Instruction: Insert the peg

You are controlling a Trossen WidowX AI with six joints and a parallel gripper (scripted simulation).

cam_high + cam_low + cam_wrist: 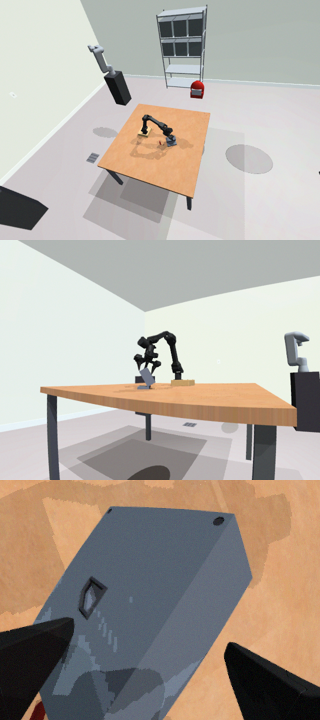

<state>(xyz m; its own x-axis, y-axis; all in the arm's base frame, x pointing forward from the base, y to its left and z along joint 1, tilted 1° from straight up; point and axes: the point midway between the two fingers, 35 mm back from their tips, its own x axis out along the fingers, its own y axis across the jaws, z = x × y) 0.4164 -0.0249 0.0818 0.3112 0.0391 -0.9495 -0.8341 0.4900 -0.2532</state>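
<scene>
Right now the sloped panel is 30 mm below my gripper tip, 10 mm to the left of it and 10 mm behind it. From my gripper tip the other things lie so: red peg: 140 mm behind, 70 mm to the right, 50 mm below.
</scene>
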